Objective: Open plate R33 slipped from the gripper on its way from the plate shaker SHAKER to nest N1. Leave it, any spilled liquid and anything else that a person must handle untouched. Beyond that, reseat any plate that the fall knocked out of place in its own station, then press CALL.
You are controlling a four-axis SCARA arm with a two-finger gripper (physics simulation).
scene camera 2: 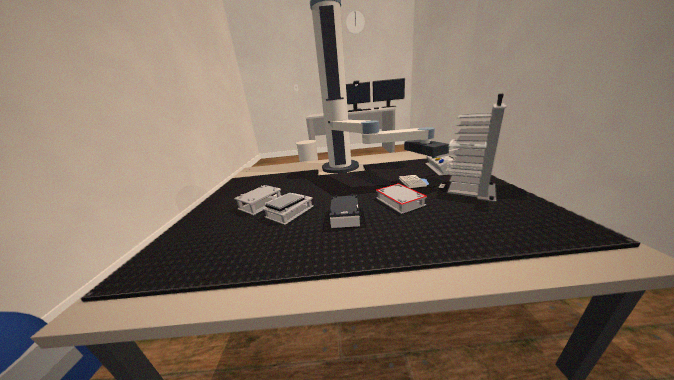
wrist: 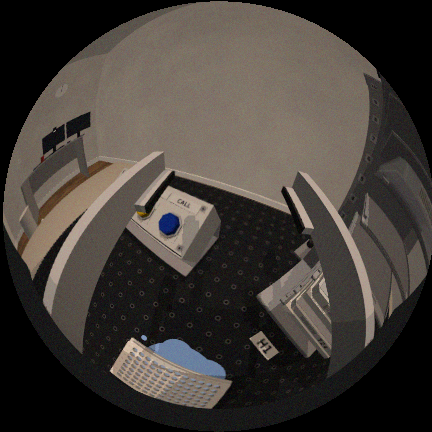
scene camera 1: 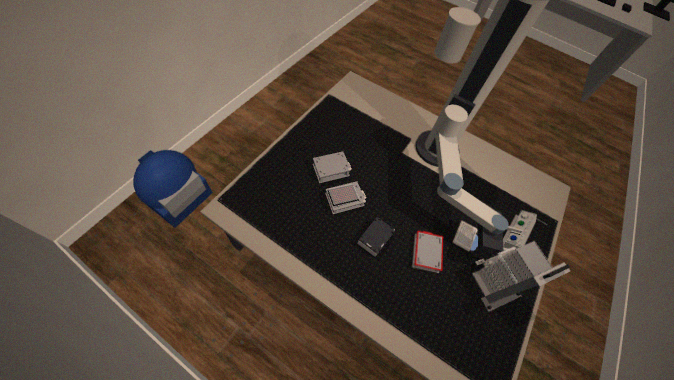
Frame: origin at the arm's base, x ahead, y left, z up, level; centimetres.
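Seen in the pictures: gripper, fingertip midpoint: (scene camera 2: 451, 148) (wrist: 230, 168) (scene camera 1: 522, 242); arm's base, origin of the base link: (scene camera 2: 340, 167) (scene camera 1: 436, 149).
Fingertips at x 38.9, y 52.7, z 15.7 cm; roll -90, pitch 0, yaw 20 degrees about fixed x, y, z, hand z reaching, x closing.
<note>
Offsets run from my fingertips to a thing's top centre. "spot": to the spot under its first point.
White open plate R33 {dx +2.9, dy -19.3, dz -13.0 cm} (scene camera 1: 465, 234) (scene camera 2: 411, 181) (wrist: 170, 382) lies on the mat beside a blue liquid spill (scene camera 1: 474, 243) (scene camera 2: 425, 182) (wrist: 185, 356). The blue button {dx -6.1, dy -0.8, dz -7.0 cm} (scene camera 1: 513, 238) (wrist: 170, 224) sits by the CALL label on a white control box. My gripper (wrist: 230, 168) is empty, its fingers apart with a visible gap, above the mat near the box. Its fingertips are hard to make out in the scene views. A rack (scene camera 1: 555, 273) (scene camera 2: 492, 152) (wrist: 372, 120) holds stacked plates; one low plate reads T24, and the right finger hides part of them.
An H1 label {spot: dx +10.4, dy -8.0, dz -14.3 cm} (scene camera 2: 442, 185) (wrist: 264, 345) lies before the rack. A red-edged station {dx +21.7, dy -31.2, dz -9.9 cm} (scene camera 1: 429, 251) (scene camera 2: 401, 194), a dark-topped unit {spot: dx +30.5, dy -53.6, dz -9.0 cm} (scene camera 1: 377, 236) (scene camera 2: 345, 206), a station bearing a plate {dx +21.9, dy -77.5, dz -7.6 cm} (scene camera 1: 344, 195) (scene camera 2: 285, 201) and a white station {dx +10.7, dy -91.9, dz -7.8 cm} (scene camera 1: 332, 165) (scene camera 2: 259, 196) stand on the mat.
</note>
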